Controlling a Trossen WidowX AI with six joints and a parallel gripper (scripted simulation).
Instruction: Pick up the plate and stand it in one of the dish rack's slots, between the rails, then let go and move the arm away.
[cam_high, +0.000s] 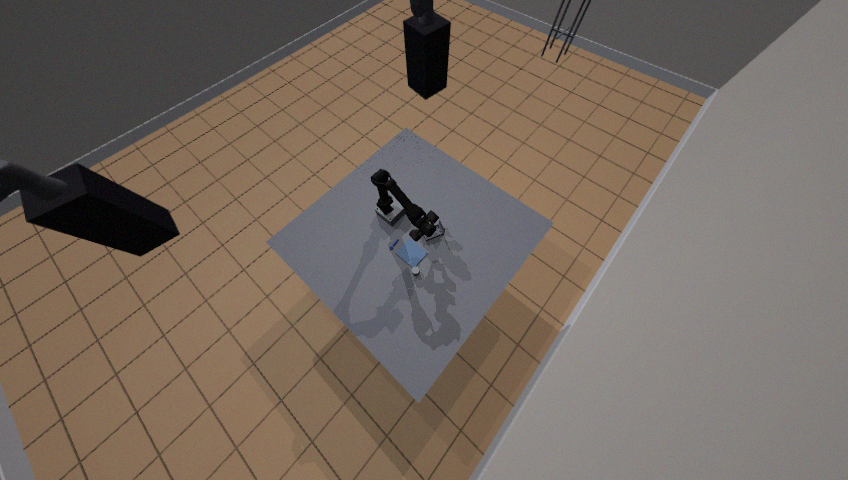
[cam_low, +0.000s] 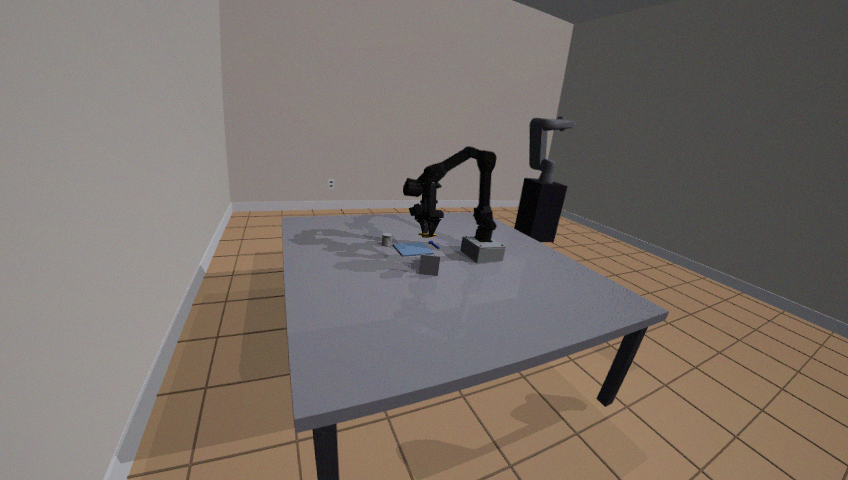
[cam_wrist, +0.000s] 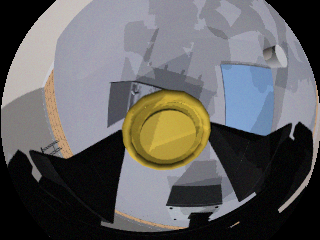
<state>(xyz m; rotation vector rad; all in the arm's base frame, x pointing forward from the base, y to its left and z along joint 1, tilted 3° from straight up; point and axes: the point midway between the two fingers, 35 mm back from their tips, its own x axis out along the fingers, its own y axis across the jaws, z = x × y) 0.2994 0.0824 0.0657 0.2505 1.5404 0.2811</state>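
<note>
Now: gripper tip 1 cm past the grey dish rack, 4 cm to the right of it and 9 cm above it. From my gripper tip the other things lie so: blue mat (1 cm ahead, 15 cm to the right, 11 cm below); yellow plate (1 cm above); white cup (13 cm ahead, 20 cm to the right, 9 cm below).
</note>
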